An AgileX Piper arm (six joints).
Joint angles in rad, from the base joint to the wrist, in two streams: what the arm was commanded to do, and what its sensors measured. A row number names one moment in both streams.
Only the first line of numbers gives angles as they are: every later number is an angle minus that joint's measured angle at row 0.
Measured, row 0:
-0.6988 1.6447 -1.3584 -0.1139 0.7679 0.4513
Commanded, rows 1 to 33:
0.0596 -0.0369 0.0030 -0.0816 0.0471 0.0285
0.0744 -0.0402 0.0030 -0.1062 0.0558 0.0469
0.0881 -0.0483 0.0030 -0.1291 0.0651 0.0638
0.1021 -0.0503 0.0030 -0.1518 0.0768 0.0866
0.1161 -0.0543 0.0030 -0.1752 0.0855 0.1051
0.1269 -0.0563 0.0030 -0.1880 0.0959 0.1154
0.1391 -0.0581 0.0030 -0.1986 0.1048 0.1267
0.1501 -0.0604 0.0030 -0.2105 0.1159 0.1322
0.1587 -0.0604 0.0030 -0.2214 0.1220 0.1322
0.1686 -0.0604 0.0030 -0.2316 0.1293 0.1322
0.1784 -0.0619 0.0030 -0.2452 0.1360 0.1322
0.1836 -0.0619 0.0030 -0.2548 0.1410 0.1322
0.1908 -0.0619 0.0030 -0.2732 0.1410 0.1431
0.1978 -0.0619 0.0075 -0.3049 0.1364 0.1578
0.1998 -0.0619 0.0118 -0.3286 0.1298 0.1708
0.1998 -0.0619 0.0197 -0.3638 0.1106 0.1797
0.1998 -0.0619 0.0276 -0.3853 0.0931 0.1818
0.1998 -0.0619 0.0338 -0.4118 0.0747 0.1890
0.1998 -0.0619 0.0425 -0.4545 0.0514 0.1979
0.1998 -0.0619 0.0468 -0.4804 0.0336 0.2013
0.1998 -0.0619 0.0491 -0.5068 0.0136 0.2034
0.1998 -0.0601 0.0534 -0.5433 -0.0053 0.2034
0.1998 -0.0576 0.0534 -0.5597 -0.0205 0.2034
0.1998 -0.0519 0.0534 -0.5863 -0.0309 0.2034
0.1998 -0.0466 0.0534 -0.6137 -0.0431 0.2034
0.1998 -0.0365 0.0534 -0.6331 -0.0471 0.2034
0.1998 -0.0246 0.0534 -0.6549 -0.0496 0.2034
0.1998 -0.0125 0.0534 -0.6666 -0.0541 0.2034
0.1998 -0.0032 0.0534 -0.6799 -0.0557 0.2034
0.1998 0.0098 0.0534 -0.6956 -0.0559 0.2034
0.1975 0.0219 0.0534 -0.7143 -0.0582 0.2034
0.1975 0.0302 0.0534 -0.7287 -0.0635 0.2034
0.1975 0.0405 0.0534 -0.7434 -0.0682 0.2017
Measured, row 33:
0.1987 0.0067 0.0461 -0.6607 -0.0598 0.1972
